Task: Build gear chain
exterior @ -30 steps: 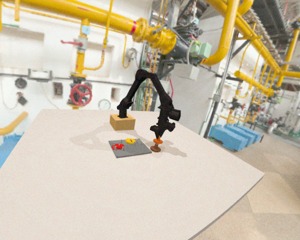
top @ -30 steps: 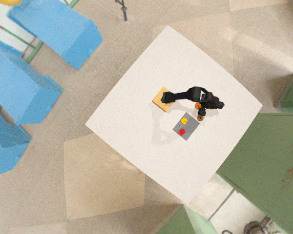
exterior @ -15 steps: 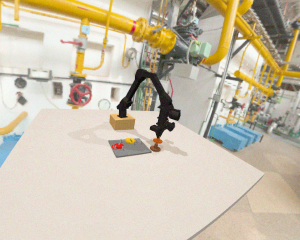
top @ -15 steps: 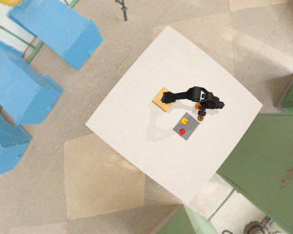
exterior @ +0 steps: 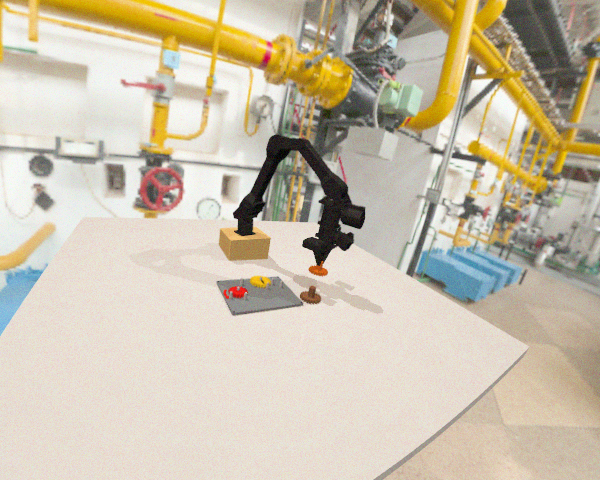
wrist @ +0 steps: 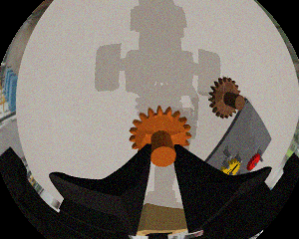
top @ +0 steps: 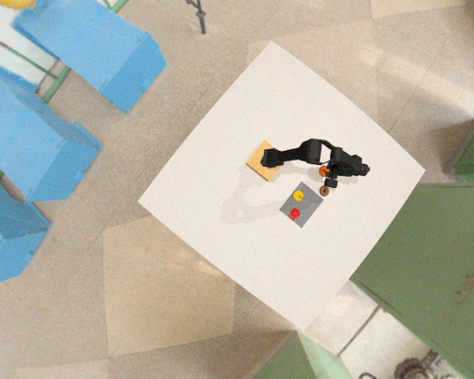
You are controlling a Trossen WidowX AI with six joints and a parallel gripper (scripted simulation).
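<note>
My gripper tip is 280 mm to the left of the red gear, 60 mm above it and 30 mm past it. Also, from my gripper tip: orange gear: 10 mm below; then yellow gear: 190 mm to the right, 60 mm below, 60 mm behind; then grey board: 220 mm to the right, 60 mm below, 20 mm behind.
</note>
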